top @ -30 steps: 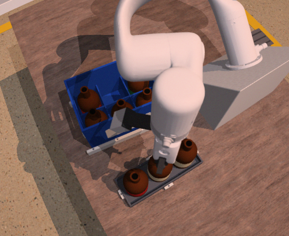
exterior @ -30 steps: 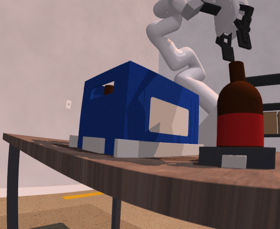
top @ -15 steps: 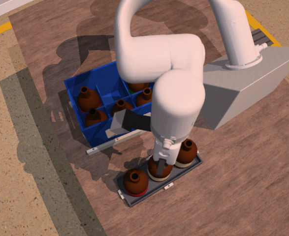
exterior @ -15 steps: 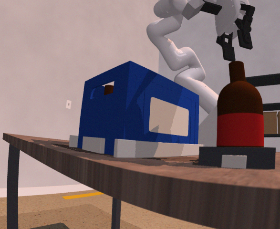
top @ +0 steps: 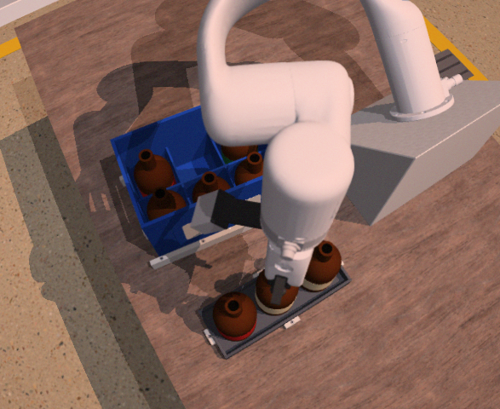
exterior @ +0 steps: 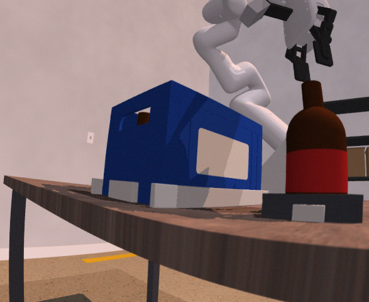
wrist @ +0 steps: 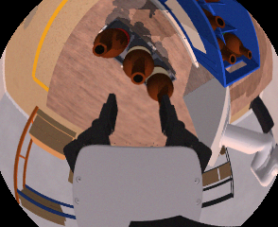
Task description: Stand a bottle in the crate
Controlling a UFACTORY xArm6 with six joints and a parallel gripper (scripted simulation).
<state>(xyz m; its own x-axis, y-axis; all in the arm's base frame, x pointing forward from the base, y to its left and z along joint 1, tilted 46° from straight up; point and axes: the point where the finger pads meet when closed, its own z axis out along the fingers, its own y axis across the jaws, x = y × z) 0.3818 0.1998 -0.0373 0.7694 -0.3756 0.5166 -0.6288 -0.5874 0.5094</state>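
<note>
Now: the red-labelled bottle 150 mm below my hand, 90 mm ahead of it and 10 mm to the left of it. From my hand the other things lie so: grey tray: 230 mm below; blue crate: 250 mm to the right, 160 mm below, 30 mm ahead; cream-labelled bottle: 150 mm below, 90 mm behind, 10 mm to the right.
</note>
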